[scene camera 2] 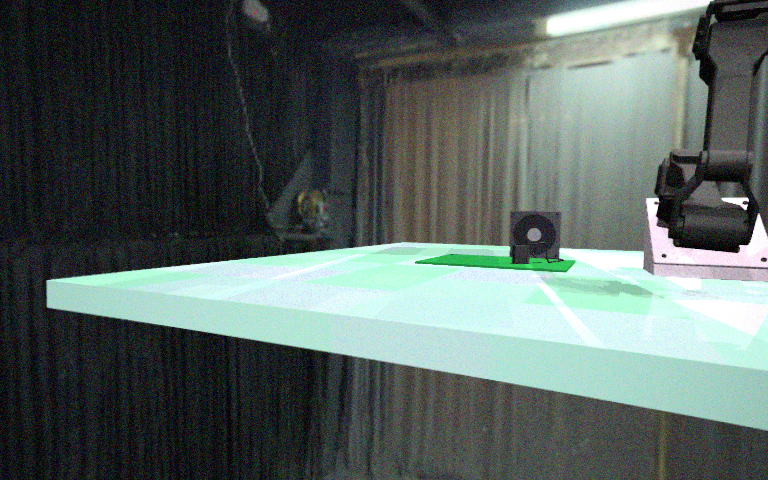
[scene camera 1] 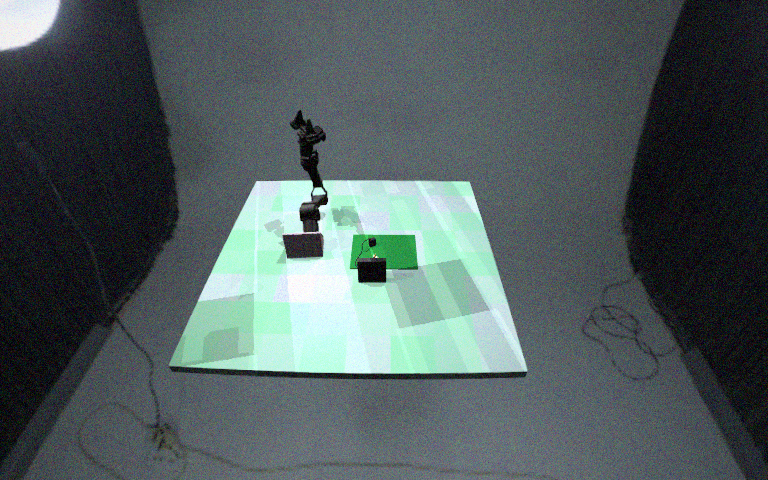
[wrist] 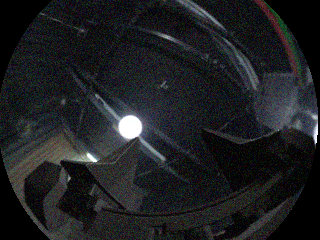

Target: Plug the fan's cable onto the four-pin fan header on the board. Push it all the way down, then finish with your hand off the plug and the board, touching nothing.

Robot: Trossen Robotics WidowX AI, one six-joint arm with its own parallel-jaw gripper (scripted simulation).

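There's a green board here, and [scene camera 1: 400, 252] and [scene camera 2: 466, 258] are the same spot on it.
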